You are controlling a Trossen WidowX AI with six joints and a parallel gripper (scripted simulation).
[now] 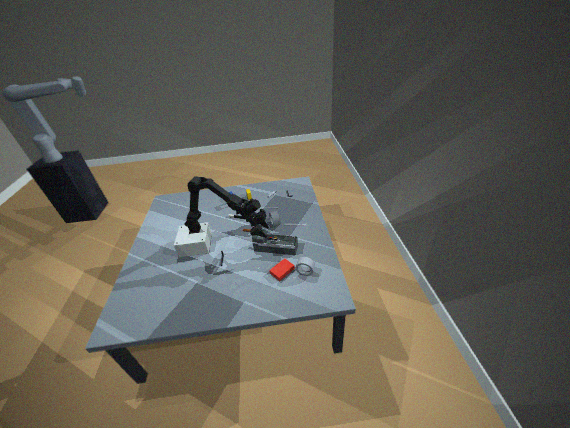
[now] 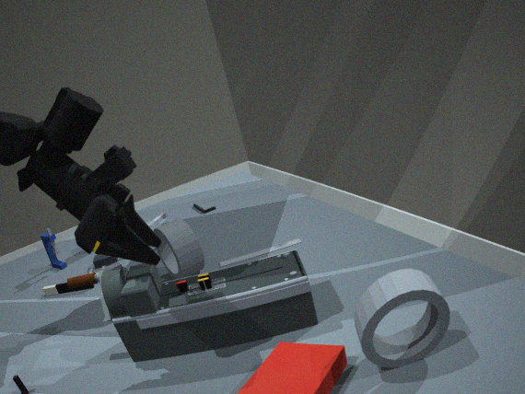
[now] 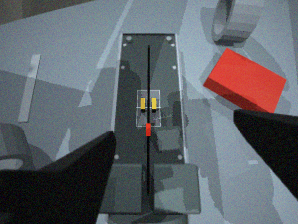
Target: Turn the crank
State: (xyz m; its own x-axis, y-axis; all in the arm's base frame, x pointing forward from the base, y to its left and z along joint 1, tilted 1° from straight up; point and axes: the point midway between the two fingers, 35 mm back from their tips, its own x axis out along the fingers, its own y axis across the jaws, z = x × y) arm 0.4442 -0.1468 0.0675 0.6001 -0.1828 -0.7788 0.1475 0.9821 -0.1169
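Right now the brown handle is 13 cm behind my gripper tip, 7 cm to the left of it and 3 cm below it. Also, from my gripper tip: yellow block 61 cm to the left, 14 cm behind, 11 cm below; blue clamp 55 cm to the left, 26 cm behind, 9 cm below; red pointer 6 cm below, 2 cm to the left, 1 cm ahead.
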